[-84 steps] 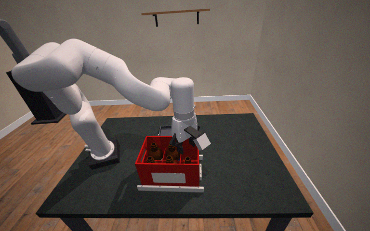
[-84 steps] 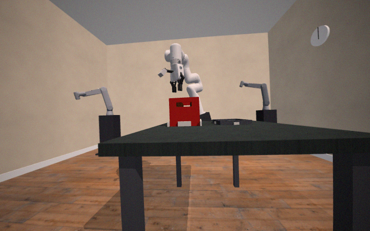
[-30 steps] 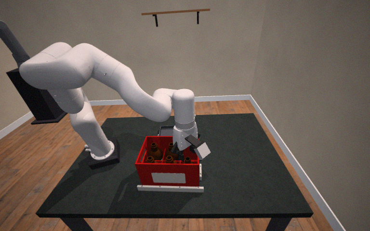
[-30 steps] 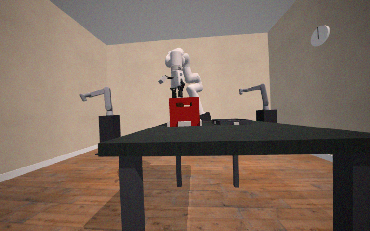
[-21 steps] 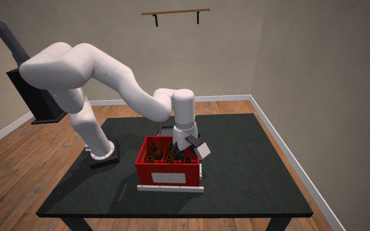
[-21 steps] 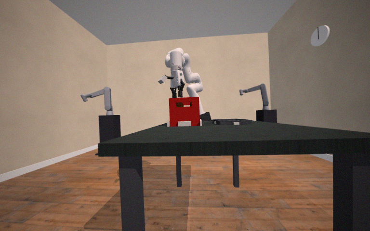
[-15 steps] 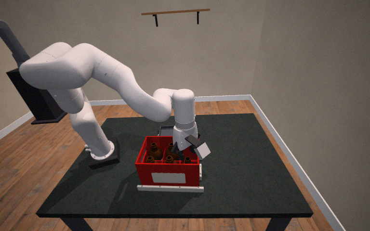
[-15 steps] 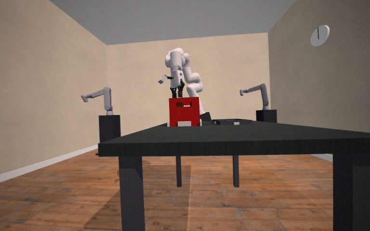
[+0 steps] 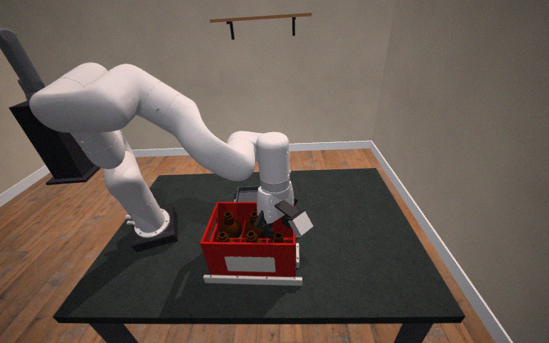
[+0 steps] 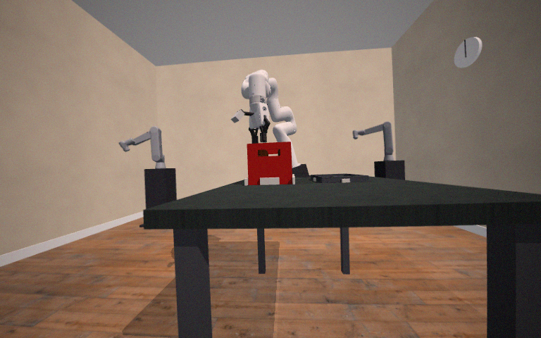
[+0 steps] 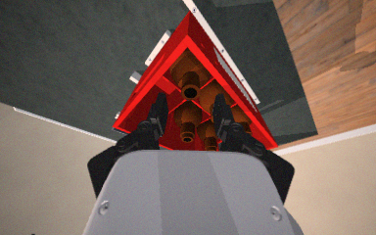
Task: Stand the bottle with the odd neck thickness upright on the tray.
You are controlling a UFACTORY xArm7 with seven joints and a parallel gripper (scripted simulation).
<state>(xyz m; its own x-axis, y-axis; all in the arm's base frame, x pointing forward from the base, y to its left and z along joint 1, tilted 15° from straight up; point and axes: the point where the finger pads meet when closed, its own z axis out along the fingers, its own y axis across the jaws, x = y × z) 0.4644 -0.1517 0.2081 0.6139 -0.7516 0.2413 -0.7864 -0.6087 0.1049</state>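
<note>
The crate is 8 cm behind my hand, 6 cm to the left of it and 11 cm below it. From my hand the other things lie so: tray: 5 cm behind, 35 cm to the left, 19 cm below.
</note>
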